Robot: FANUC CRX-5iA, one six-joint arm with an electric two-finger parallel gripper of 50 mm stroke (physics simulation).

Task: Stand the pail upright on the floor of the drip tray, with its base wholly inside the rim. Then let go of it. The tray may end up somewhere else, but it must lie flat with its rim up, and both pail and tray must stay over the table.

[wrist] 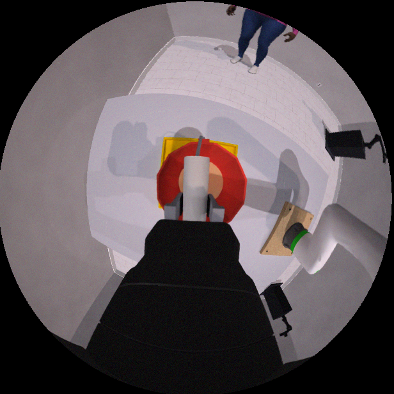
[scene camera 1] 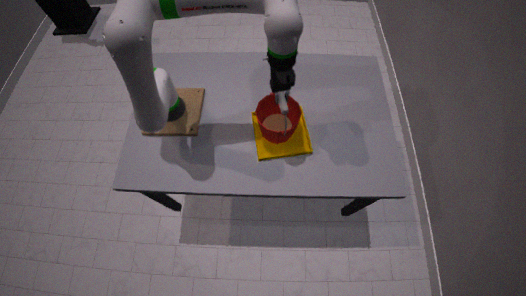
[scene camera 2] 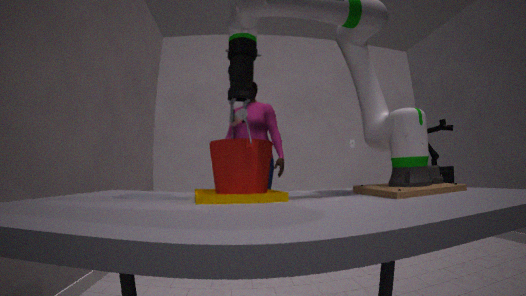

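Pixels of known places: gripper, fingertip midpoint: (scene camera 1: 281, 101) (scene camera 2: 238, 122); arm's base, link origin: (scene camera 1: 171, 109) (scene camera 2: 410, 185).
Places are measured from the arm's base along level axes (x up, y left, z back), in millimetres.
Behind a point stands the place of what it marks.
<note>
The red pail (scene camera 1: 275, 136) @[x 92, y -172, z -530 mm] (scene camera 2: 240, 167) @[x 73, y 2, z -537 mm] (wrist: 232, 185) is upright over the yellow drip tray (scene camera 1: 281, 151) @[x -18, y -192, z -562 mm] (scene camera 2: 240, 199) @[x -11, y 28, z -538 mm] (wrist: 172, 145). In the scene camera 2 view its lower end meets the top of the tray's near rim, which hides whether the base touches the tray floor. In the scene camera 1 view the pail covers the tray's back part, and yellow floor shows in front. The tray lies flat, rim up. My gripper (scene camera 1: 282, 96) @[x 213, y -76, z -545 mm] (scene camera 2: 240, 113) @[x 213, y -76, z -545 mm] (wrist: 194, 199) is above the pail, shut on the white grip of its raised handle.
The tray is on the grey table (scene camera 1: 225, 170) @[x -23, y -298, z -314 mm] (scene camera 2: 150, 220) @[x -22, y 304, z -681 mm] (wrist: 120, 190). The robot's base stands on a wooden board (scene camera 1: 192, 120) @[x 2, y -61, z -124 mm] (scene camera 2: 425, 189) @[x -5, y 138, z -48 mm] (wrist: 274, 240) at one side. A person (scene camera 2: 267, 112) (wrist: 257, 35) stands beyond the table.
</note>
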